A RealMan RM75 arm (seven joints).
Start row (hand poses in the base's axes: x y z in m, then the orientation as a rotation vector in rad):
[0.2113, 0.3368, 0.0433, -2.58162, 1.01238, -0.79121]
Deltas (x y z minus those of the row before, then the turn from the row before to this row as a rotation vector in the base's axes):
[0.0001, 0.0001, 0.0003, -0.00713, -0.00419, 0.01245]
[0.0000, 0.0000, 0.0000, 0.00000, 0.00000, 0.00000]
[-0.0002, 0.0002, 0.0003, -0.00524, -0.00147, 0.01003]
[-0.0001, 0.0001, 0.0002, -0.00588, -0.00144, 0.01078]
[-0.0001, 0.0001, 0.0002, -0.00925, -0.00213, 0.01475]
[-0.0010, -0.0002, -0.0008, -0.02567, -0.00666, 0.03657]
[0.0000, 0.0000, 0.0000, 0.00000, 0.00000, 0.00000]
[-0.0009, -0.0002, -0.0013, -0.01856, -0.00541, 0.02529]
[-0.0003, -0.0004, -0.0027, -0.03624, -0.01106, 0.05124]
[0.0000, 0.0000, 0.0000, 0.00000, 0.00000, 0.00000]
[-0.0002, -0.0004, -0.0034, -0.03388, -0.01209, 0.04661]
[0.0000, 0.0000, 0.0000, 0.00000, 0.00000, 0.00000]
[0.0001, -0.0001, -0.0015, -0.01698, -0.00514, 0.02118]
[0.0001, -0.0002, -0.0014, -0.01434, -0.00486, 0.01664]
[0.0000, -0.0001, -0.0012, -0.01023, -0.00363, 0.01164]
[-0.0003, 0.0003, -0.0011, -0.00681, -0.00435, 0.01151]
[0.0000, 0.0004, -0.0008, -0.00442, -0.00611, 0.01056]
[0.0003, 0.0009, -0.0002, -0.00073, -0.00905, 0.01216]
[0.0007, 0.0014, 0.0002, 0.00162, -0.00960, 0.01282]
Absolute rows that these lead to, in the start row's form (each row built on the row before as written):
[0.2114, 0.3369, 0.0436, -2.58862, 0.99310, -0.79822]
[0.2114, 0.3369, 0.0436, -2.58862, 0.99310, -0.79822]
[0.2112, 0.3371, 0.0439, -2.59499, 0.97813, -0.80117]
[0.2111, 0.3372, 0.0441, -2.60205, 0.96199, -0.80432]
[0.2110, 0.3373, 0.0443, -2.61249, 0.93959, -0.80961]
[0.2100, 0.3371, 0.0435, -2.63907, 0.88270, -0.82607]
[0.2100, 0.3371, 0.0435, -2.63907, 0.88270, -0.82607]
[0.2091, 0.3369, 0.0422, -2.65699, 0.84254, -0.83882]
[0.2088, 0.3365, 0.0395, -2.69041, 0.76030, -0.86347]
[0.2088, 0.3365, 0.0395, -2.69041, 0.76030, -0.86347]
[0.2086, 0.3361, 0.0361, -2.71833, 0.68357, -0.88853]
[0.2086, 0.3361, 0.0361, -2.71833, 0.68357, -0.88853]
[0.2087, 0.3360, 0.0346, -2.73197, 0.64794, -0.90021]
[0.2088, 0.3358, 0.0332, -2.74275, 0.61931, -0.91096]
[0.2088, 0.3357, 0.0320, -2.75016, 0.59907, -0.91885]
[0.2085, 0.3360, 0.0309, -2.75397, 0.57983, -0.92581]
[0.2085, 0.3364, 0.0301, -2.75442, 0.56236, -0.93398]
[0.2088, 0.3373, 0.0299, -2.74972, 0.54328, -0.94366]
[0.2095, 0.3387, 0.0301, -2.74248, 0.52397, -0.95259]

